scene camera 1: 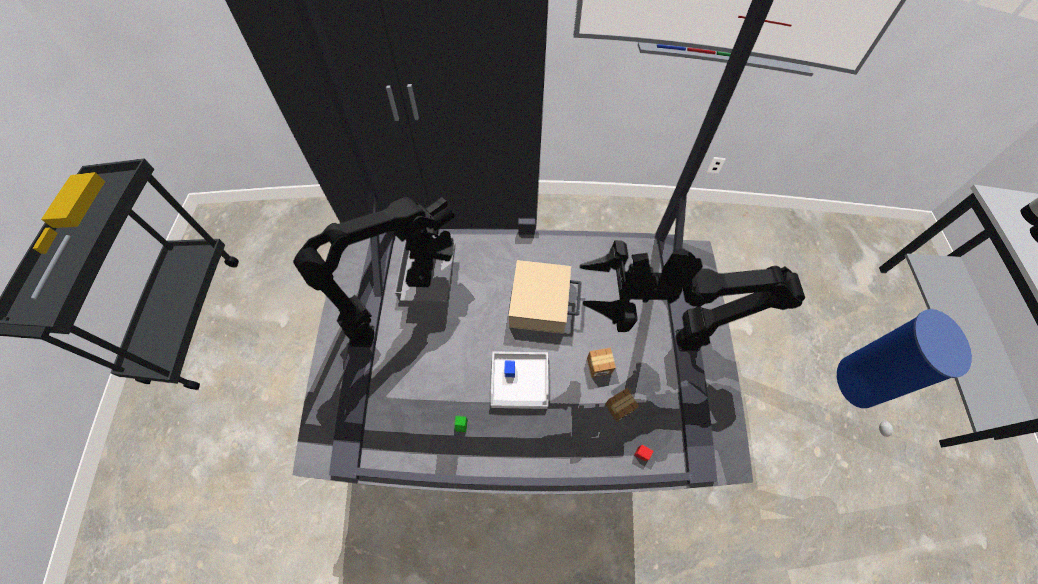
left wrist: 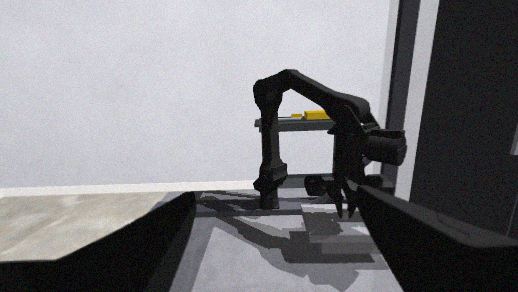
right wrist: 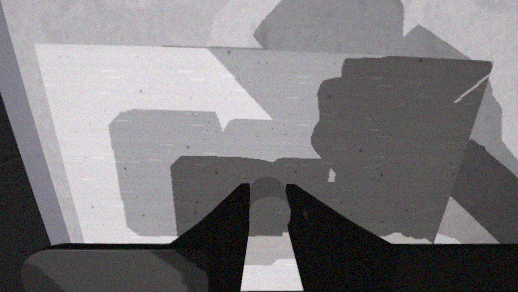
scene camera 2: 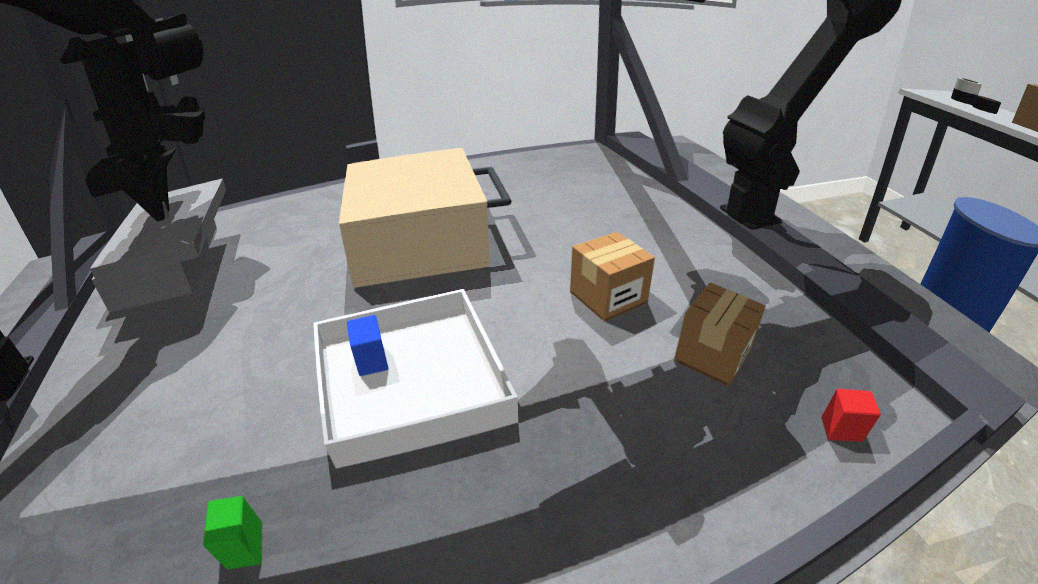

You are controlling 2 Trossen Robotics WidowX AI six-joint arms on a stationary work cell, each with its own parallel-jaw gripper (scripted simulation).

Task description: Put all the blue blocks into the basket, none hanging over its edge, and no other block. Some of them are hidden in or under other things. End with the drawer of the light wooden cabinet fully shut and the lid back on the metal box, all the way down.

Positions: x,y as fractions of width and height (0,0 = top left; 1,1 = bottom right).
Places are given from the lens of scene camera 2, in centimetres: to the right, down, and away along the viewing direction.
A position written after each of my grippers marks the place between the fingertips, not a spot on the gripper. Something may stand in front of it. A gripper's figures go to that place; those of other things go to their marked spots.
my right gripper (scene camera 2: 0.16,0.37): -44, -9, 52
light wooden cabinet (scene camera 2: 0.40,0.37): -11, -8, 50
